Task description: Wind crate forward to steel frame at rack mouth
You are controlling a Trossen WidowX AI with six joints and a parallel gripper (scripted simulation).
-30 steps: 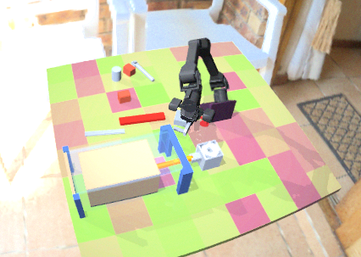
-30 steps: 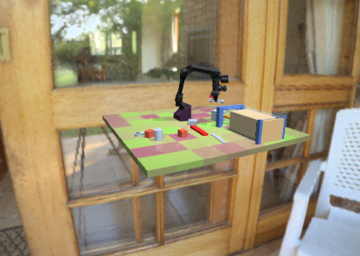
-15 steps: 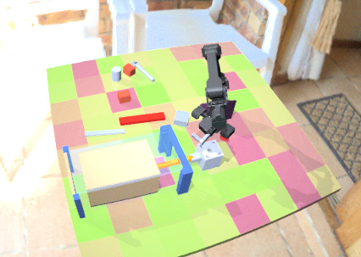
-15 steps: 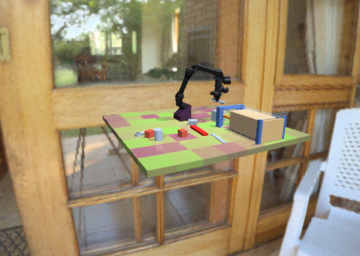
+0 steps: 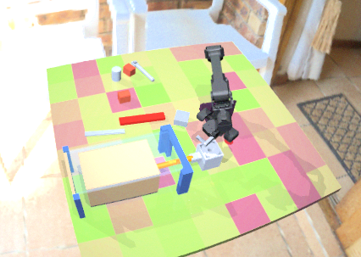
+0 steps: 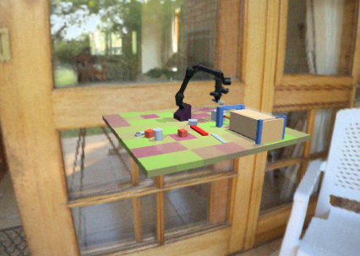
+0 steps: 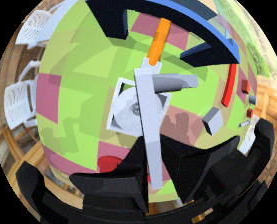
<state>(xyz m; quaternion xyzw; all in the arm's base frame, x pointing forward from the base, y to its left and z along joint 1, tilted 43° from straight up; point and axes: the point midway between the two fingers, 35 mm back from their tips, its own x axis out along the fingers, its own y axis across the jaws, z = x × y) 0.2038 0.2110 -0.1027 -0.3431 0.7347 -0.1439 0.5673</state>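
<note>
My gripper tip is now 6 cm past the red grip, 2 cm to the right of it and 2 cm below it. Also, from my gripper tip: grey block: 26 cm to the right, 14 cm below; then grey winch: 13 cm below, 1 cm behind; then winch handle: 1 cm behind, 1 cm above.
</note>
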